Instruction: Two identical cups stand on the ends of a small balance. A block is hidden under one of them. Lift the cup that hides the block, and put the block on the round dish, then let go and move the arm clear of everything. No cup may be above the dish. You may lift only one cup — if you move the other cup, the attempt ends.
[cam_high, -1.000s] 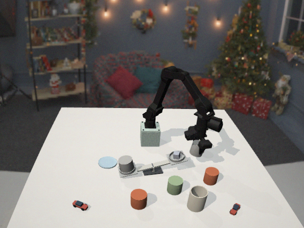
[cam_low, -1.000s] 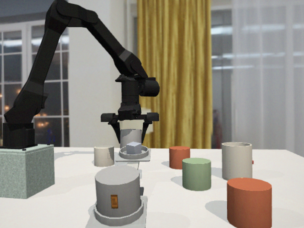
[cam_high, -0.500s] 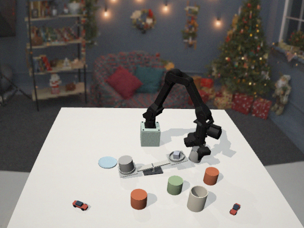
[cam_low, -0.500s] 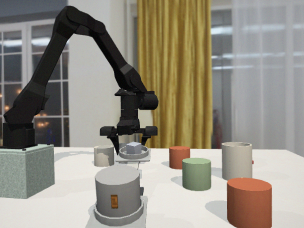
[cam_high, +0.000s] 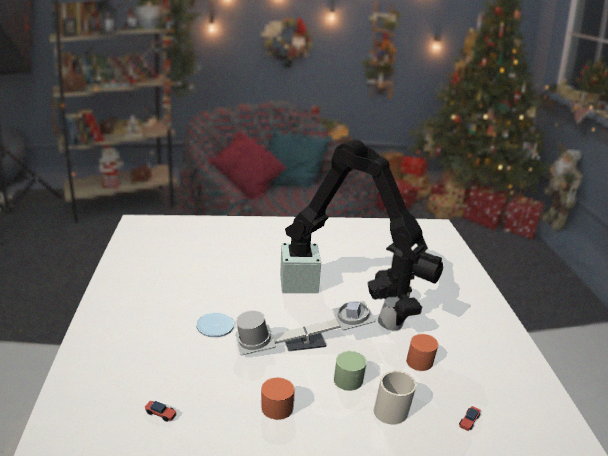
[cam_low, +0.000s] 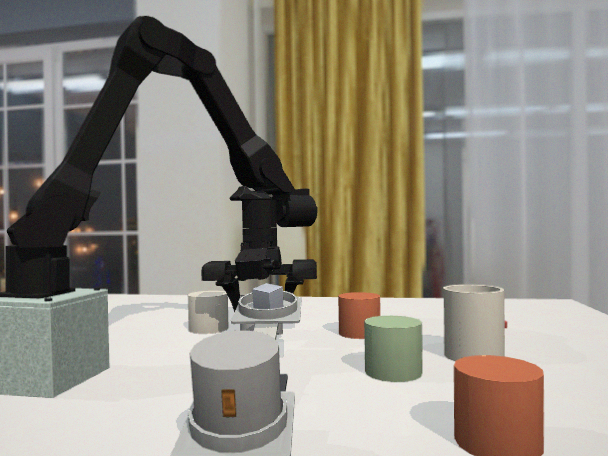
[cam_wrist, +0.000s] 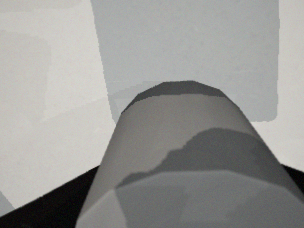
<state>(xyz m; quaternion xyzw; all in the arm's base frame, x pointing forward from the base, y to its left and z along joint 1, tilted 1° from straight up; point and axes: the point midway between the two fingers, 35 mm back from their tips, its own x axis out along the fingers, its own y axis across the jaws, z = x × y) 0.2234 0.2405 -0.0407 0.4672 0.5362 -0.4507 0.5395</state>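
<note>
The pale grey block is 130 mm to the right of my gripper tip, 60 mm above it and 40 mm ahead of it. Round my gripper tip: beige cup 100 mm behind, 30 mm to the left, 10 mm above; green cylinder 230 mm ahead, 150 mm to the right, 10 mm above; pale blue round dish 480 mm to the right, 20 mm below.
</note>
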